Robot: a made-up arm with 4 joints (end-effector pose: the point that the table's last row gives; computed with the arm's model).
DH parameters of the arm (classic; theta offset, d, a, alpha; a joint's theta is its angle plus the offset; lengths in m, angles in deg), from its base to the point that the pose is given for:
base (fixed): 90 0.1 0 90
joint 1: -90 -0.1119 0.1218 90
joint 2: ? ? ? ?
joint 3: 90 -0.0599 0.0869 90
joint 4: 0 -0.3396 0.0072 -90
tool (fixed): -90 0.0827 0 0
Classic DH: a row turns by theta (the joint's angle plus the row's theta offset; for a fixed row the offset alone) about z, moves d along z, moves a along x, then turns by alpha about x.
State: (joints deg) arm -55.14 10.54 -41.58 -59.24
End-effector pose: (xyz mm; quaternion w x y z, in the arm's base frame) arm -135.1 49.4 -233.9 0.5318 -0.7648 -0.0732 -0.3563
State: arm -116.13 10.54 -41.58 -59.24
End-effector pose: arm -135.1 -268.0 -105.1 0.0702 -0.9289 -0.2439 -0.2699
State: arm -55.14 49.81 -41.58 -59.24
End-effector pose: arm -111.8 42.6 -238.6 0.5851 -0.6317 -0.3819 -0.3358
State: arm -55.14 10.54 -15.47 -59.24
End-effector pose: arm -270.2 -28.4 -166.3 0.5450 -0.8226 -0.0862 -0.1372
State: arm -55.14 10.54 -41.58 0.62
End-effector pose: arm -188.3 50.9 -170.4 0.8425 -0.3974 -0.2412 -0.2723
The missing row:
joint 2: 90 0.0441 0.1187 -90
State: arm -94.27 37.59 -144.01 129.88
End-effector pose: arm 274.2 29.3 -42.8 0.1848 0.3812 -0.7970 0.4306
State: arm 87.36 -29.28 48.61 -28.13
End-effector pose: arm -286.0 3.4 -111.8 0.7152 0.5262 -0.2138 0.4073
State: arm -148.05 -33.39 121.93 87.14
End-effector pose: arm 107.1 112.4 552.4 0.5281 -0.0191 0.6776 -0.5115
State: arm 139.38 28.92 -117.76 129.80
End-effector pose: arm 196.9 -139.9 317.3 0.5036 -0.2063 0.0594 0.8368
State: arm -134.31 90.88 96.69 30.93
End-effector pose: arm -128.3 260.5 386.9 0.1286 0.6960 -0.4591 -0.5370
